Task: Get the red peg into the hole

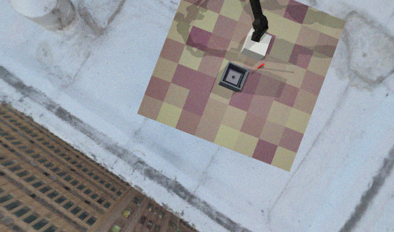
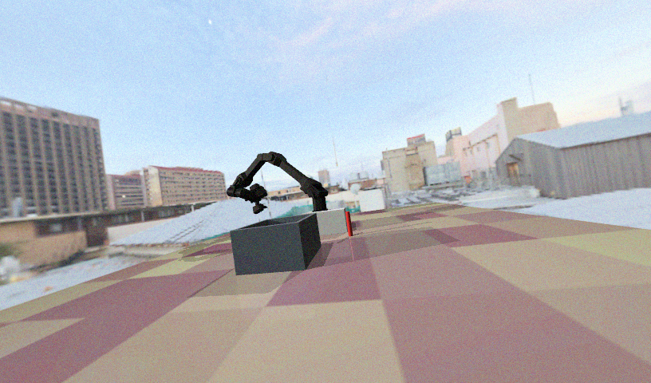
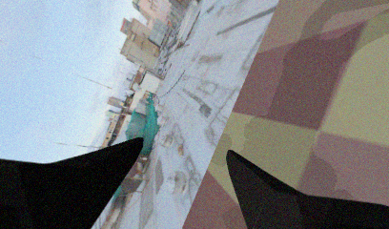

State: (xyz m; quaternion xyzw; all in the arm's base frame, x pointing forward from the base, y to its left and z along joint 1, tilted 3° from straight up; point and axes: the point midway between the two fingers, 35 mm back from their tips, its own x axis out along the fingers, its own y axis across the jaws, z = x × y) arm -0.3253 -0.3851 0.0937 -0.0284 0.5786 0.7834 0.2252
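Right now the red peg is 54 cm ahead of my gripper tip, 48 cm to the left of it and 12 cm below it. From my gripper tip the other things lie so: dark grey box 68 cm ahead, 29 cm to the left, 13 cm below.
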